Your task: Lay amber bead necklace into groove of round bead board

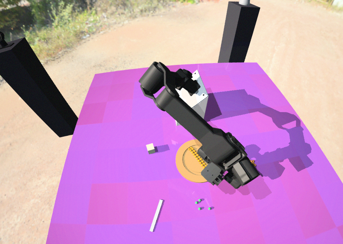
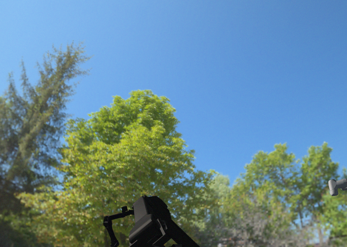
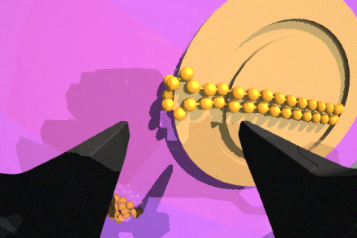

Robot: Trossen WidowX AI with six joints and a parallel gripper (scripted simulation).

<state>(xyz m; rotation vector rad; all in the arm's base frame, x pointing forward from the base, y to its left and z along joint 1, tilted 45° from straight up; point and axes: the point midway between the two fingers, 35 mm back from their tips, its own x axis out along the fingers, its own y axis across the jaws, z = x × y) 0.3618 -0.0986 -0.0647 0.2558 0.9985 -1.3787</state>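
My gripper tip is 9 cm past the round tan bead board, 4 cm to the left of it and 4 cm above it. Also, from my gripper tip: small cream cube (19 cm behind, 23 cm to the right, 3 cm below); white bar (9 cm ahead, 26 cm to the right, 5 cm below).
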